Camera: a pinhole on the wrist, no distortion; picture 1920 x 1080 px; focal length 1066.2 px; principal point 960.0 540.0 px. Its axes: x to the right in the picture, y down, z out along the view. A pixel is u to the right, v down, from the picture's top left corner.
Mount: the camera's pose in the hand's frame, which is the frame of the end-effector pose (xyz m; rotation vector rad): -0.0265 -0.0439 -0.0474 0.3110 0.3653 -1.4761
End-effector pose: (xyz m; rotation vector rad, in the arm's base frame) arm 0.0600 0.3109 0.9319 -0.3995 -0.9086 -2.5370
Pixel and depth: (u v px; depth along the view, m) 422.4 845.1 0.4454
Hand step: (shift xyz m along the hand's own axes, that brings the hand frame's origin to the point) 0.1091 -0.0185 0.4486
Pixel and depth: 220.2 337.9 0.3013
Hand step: -0.0810 0.0145 0.3150
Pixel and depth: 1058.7 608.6 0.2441
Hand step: 0.0023 -0.1657 0.1640
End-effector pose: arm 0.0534 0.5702 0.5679 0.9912 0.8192 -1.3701
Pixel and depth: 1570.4 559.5 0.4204
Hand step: 0.0155 -0.4376 0.2318
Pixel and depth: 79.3 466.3 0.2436
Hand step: -0.0432 0.0346 0.2587
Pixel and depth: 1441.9 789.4 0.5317
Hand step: 0.1372 -0.4755 0.3306
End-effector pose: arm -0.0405 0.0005 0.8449 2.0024 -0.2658 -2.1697
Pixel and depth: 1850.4 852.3 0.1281
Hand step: 0.0233 -0.1917 0.0228
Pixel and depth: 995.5 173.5 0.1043
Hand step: -0.0570 -0.0935 0.0463
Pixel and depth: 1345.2 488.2 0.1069
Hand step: -0.0243 -0.1241 0.0333
